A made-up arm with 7 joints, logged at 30 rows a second.
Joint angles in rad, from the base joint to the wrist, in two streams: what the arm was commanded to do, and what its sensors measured. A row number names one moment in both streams.
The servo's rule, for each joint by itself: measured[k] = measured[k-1] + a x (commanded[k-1-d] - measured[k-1]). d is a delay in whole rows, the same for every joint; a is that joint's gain. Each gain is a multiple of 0.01, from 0.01 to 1. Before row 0 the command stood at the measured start. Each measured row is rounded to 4 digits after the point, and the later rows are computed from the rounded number. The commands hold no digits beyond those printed.
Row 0, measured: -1.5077, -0.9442, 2.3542, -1.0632, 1.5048, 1.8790, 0.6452
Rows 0 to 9, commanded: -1.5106, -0.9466, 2.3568, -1.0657, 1.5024, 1.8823, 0.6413; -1.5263, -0.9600, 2.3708, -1.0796, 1.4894, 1.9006, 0.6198; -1.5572, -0.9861, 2.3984, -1.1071, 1.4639, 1.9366, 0.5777; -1.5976, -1.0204, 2.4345, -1.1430, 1.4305, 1.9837, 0.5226; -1.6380, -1.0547, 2.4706, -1.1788, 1.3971, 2.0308, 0.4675; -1.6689, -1.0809, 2.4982, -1.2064, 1.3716, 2.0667, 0.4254; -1.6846, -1.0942, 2.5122, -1.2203, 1.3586, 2.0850, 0.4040; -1.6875, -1.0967, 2.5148, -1.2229, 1.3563, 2.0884, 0.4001; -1.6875, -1.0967, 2.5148, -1.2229, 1.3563, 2.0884, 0.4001; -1.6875, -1.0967, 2.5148, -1.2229, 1.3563, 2.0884, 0.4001
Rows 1 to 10, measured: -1.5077, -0.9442, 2.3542, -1.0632, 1.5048, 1.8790, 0.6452; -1.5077, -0.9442, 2.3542, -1.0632, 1.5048, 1.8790, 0.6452; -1.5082, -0.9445, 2.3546, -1.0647, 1.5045, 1.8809, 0.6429; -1.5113, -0.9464, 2.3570, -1.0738, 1.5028, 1.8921, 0.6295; -1.5191, -0.9512, 2.3632, -1.0941, 1.4985, 1.9175, 0.5995; -1.5324, -0.9595, 2.3739, -1.1239, 1.4910, 1.9552, 0.5549; -1.5504, -0.9709, 2.3884, -1.1574, 1.4807, 1.9983, 0.5042; -1.5705, -0.9841, 2.4049, -1.1873, 1.4687, 2.0373, 0.4585; -1.5899, -0.9973, 2.4210, -1.2074, 1.4566, 2.0645, 0.4269; -1.6065, -1.0092, 2.4351, -1.2169, 1.4456, 2.0781, 0.4114
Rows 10 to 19, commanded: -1.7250, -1.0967, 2.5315, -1.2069, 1.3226, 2.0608, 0.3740; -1.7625, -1.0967, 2.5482, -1.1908, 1.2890, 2.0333, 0.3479; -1.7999, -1.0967, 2.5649, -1.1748, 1.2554, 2.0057, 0.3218; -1.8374, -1.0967, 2.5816, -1.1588, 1.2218, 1.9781, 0.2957; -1.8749, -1.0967, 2.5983, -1.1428, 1.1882, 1.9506, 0.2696; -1.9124, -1.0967, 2.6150, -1.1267, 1.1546, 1.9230, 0.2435; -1.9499, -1.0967, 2.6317, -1.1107, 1.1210, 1.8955, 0.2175; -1.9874, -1.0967, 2.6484, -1.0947, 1.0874, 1.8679, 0.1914; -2.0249, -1.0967, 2.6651, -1.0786, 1.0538, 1.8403, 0.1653; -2.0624, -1.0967, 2.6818, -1.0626, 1.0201, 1.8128, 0.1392
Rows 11 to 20, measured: -1.6203, -1.0197, 2.4471, -1.2206, 1.4358, 2.0840, 0.4048; -1.6317, -1.0289, 2.4573, -1.2220, 1.4271, 2.0865, 0.4021; -1.6476, -1.0370, 2.4684, -1.2128, 1.4156, 2.0719, 0.3858; -1.6671, -1.0442, 2.4804, -1.1994, 1.4017, 2.0499, 0.3638; -1.6897, -1.0505, 2.4931, -1.1844, 1.3856, 2.0247, 0.3394; -1.7148, -1.0560, 2.5064, -1.1688, 1.3676, 1.9981, 0.3141; -1.7420, -1.0609, 2.5202, -1.1529, 1.3479, 1.9710, 0.2883; -1.7710, -1.0652, 2.5344, -1.1369, 1.3266, 1.9436, 0.2623; -1.8014, -1.0690, 2.5490, -1.1209, 1.3040, 1.9162, 0.2363; -1.8330, -1.0723, 2.5639, -1.1049, 1.2802, 1.8887, 0.2103
